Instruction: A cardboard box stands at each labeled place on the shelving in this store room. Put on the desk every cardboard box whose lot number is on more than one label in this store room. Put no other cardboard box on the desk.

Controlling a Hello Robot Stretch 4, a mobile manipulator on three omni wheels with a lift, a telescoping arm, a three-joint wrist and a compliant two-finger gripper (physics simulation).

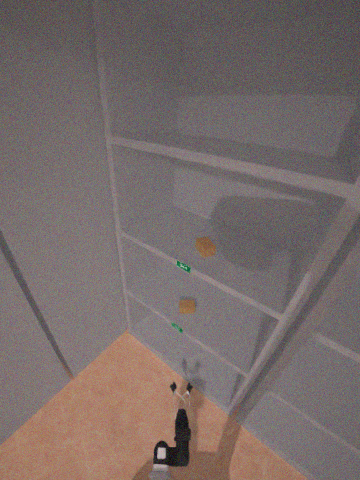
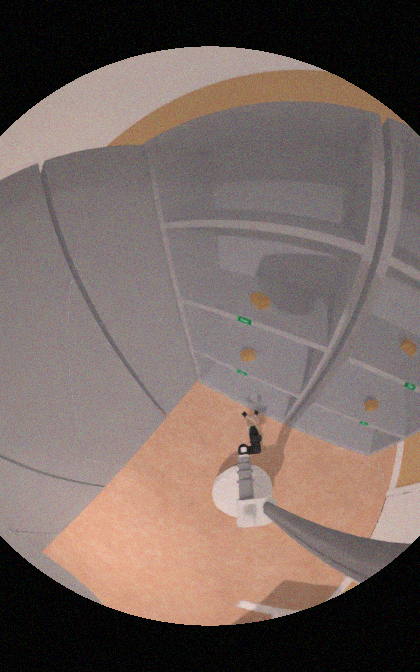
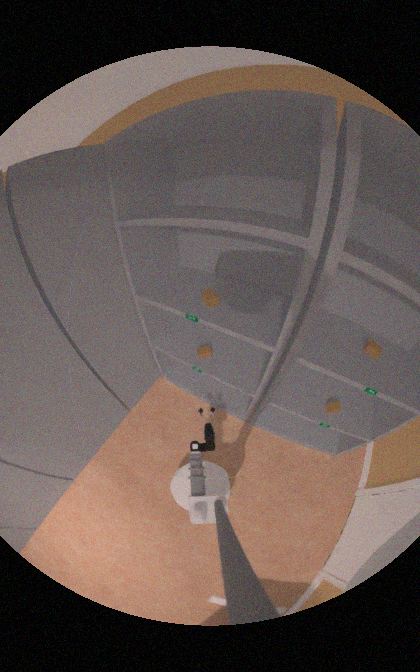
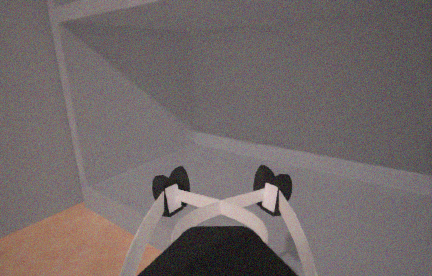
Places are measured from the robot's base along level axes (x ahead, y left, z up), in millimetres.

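Pixels of known places: gripper, fingertip midpoint: (image 1: 181, 382) (image 4: 221, 181).
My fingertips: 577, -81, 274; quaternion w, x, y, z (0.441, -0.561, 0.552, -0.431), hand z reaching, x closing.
Note:
Behind a point stands the place of what it marks, as x, y, z.
One cardboard box (image 1: 205, 247) @(840, -128, 1013) (image 2: 260, 301) (image 3: 210, 298) stands on the upper of two labeled shelves, behind a green label (image 1: 183, 266) @(774, -35, 947) (image 2: 244, 320) (image 3: 191, 317). A second cardboard box (image 1: 187, 306) @(874, -89, 555) (image 2: 248, 354) (image 3: 204, 352) stands on the shelf below, behind another green label (image 1: 177, 327) @(773, -38, 493) (image 2: 242, 372) (image 3: 197, 369). The label text is too blurred to read. My gripper (image 1: 181, 387) @(577, -81, 274) (image 2: 250, 414) (image 3: 207, 410) (image 4: 221, 181) @(577, -81, 274) is open and empty, in front of the lowest part of this shelving and apart from both boxes. The desk cannot be made out.
The neighbouring bay on the right holds an upper box (image 2: 408, 347) (image 3: 373, 349) and a lower box (image 2: 371, 405) (image 3: 333, 406), each with a green label. An upright post (image 1: 300, 290) @(534, -389, 1090) parts the bays. A grey shelving side (image 1: 50, 200) @(830, 519, 1190) (image 2: 125, 240) stands at the left.

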